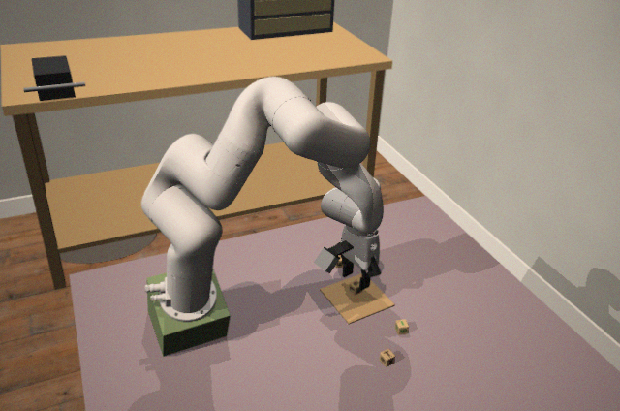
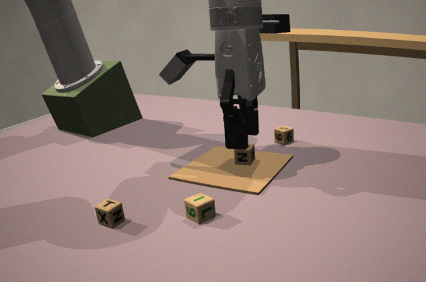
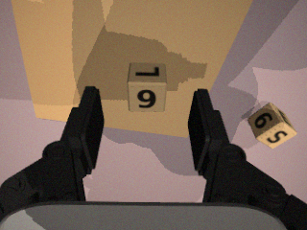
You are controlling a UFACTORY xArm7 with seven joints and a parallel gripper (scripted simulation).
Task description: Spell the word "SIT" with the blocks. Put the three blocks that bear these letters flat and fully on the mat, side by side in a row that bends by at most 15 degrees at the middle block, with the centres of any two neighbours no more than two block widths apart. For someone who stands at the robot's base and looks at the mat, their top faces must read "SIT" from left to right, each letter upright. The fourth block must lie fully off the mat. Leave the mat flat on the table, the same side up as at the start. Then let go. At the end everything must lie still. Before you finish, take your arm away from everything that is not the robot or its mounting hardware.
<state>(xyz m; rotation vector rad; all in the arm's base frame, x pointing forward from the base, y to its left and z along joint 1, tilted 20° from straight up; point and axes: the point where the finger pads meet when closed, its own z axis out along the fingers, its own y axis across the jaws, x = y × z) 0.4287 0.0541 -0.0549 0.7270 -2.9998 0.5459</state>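
Right now the tan mat is 2 cm to the right of my hand and 5 cm below it. From my hand the other things lie so: wooden block (24 cm to the right, 4 cm below).
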